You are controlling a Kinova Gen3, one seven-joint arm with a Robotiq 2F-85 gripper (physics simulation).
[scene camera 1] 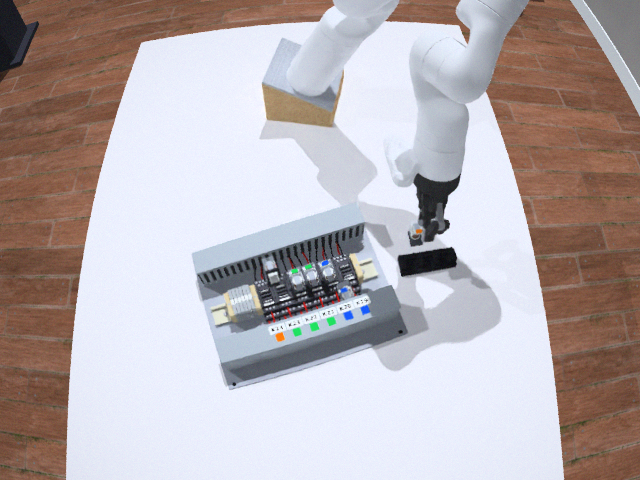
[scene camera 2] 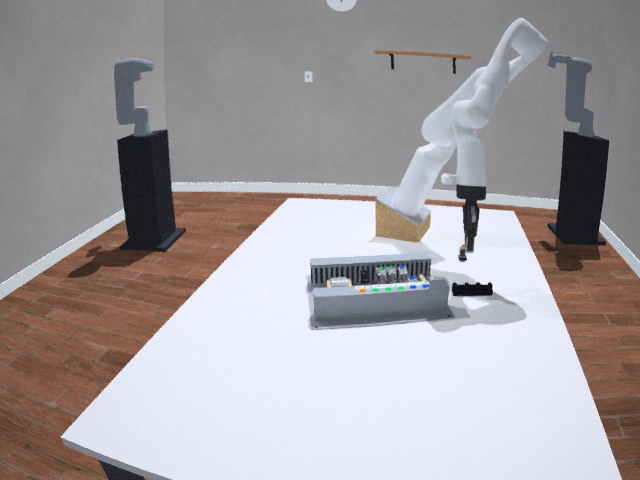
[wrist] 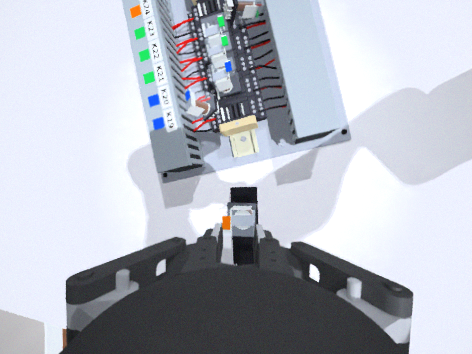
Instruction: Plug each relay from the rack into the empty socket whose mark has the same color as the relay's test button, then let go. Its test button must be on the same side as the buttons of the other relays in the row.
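Frame: origin at the arm's base, x ahead, y left, z up, level; millimetres.
Seen in the pictures: gripper, fingertip midpoint: (scene camera 1: 425, 232) (scene camera 2: 468, 251) (wrist: 238, 234); arm's base, origin of the base link: (scene camera 1: 306, 79) (scene camera 2: 405, 207).
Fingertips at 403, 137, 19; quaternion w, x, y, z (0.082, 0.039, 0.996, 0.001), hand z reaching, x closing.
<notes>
Offsets run from my fingertips to a thing's top centre, as dx, dy, dz.
My gripper (scene camera 1: 431, 233) (scene camera 2: 469, 248) (wrist: 238, 234) is shut on the relay with the orange test button {-2, -15, +19} (scene camera 1: 415, 235) (scene camera 2: 462, 253) (wrist: 243, 223). It holds it upright above the black rack {+8, +19, -84} (scene camera 1: 427, 262) (scene camera 2: 471, 289) (wrist: 243, 194). In the wrist view the orange button faces the labelled duct's side; the seated relays' buttons face the other duct. Two green-button relays {+23, -214, -37} (scene camera 1: 296, 281) {+19, -189, -35} (scene camera 1: 311, 276) and one blue-button relay {+16, -162, -36} (scene camera 1: 328, 272) (wrist: 224, 84) sit in the row. The sockets at K24, by the orange mark {+120, -255, -44} (scene camera 1: 279, 336) (wrist: 135, 11), K23 and K19 look empty.
A blue-button relay {+51, -139, -37} (scene camera 1: 345, 292) (wrist: 200, 106) lies tilted beside the row near the labelled duct {+107, -210, -44} (scene camera 1: 310, 343) (scene camera 2: 381, 305). Another relay {-7, -255, -51} (scene camera 1: 269, 267) (wrist: 248, 10) lies tilted by the slotted rear duct {-55, -238, -44} (scene camera 1: 281, 237) (wrist: 311, 75). Both duct walls stand high beside the sockets.
</notes>
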